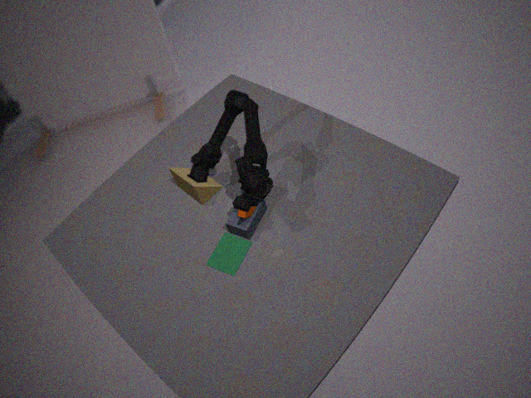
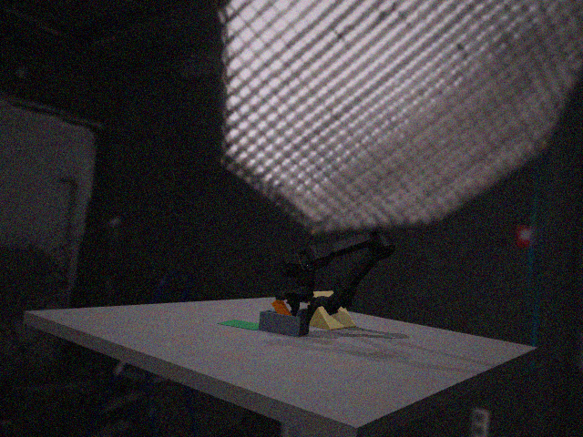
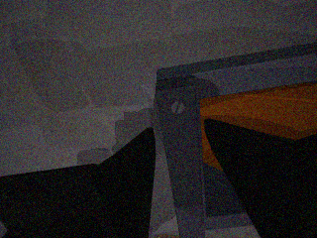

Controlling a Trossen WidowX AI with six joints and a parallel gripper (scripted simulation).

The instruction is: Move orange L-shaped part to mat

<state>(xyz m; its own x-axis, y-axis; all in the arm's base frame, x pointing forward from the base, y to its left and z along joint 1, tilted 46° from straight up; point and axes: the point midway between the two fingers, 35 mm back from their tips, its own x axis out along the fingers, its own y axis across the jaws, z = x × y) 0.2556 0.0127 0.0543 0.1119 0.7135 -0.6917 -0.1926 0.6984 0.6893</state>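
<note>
Now: gripper tip 5 cm to the left of the orange L-shaped part and 1 cm below it. The rest, counted from my gripper tip: green mat (4 cm ahead, 22 cm to the right, 5 cm below).
</note>
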